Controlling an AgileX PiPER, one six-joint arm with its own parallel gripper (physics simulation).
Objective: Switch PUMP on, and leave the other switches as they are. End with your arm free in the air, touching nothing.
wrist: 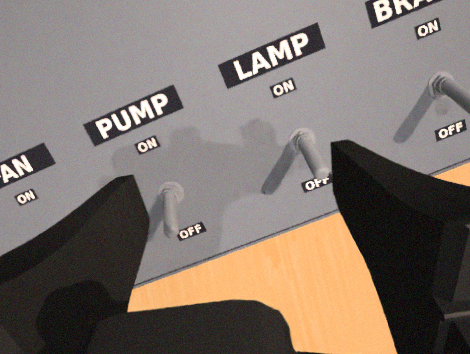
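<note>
The PUMP switch (170, 210) is a grey lever on the grey panel (75, 45), pointing down toward its OFF label. It is between my fingers in the view, close to the left fingertip. My gripper (234, 182) is open, with a finger at each side of the view and nothing held. The LAMP switch (311, 155) points down toward OFF, its tip close to the right fingertip in the view. The BRAKE switch (450, 90), cut off by the right edge, points down and right. The FAN label (22, 167) shows at the left; its switch does not show.
The PUMP label (133, 115) and LAMP label (271, 55) are on the panel above their switches, each with an ON label below. The panel's lower edge slants up to the right, and a light wooden table top (300, 265) lies beyond it. Gripper shadows fall around the PUMP switch.
</note>
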